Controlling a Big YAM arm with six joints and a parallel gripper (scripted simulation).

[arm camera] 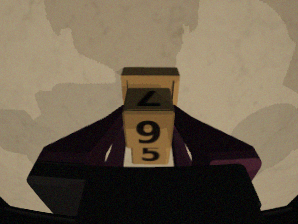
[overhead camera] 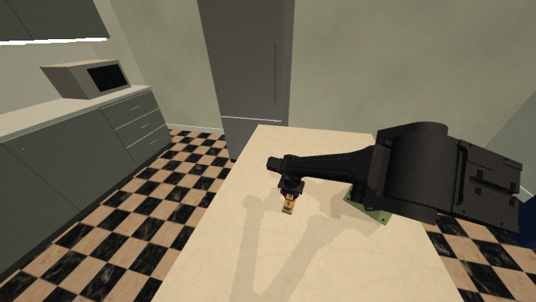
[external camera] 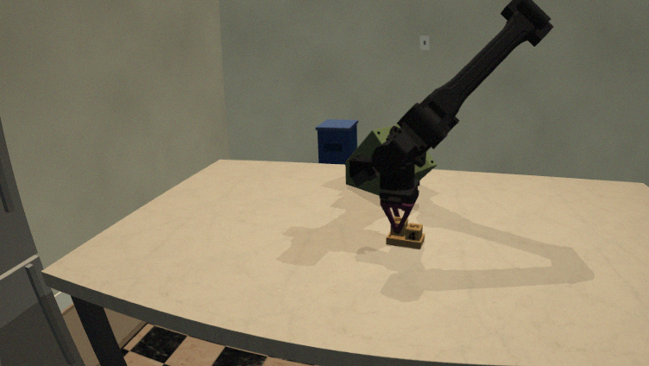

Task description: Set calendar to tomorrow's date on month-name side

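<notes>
My hand is right at the cube. Round my hand: wooden tray (3 cm below, 2 cm to the left).
</notes>
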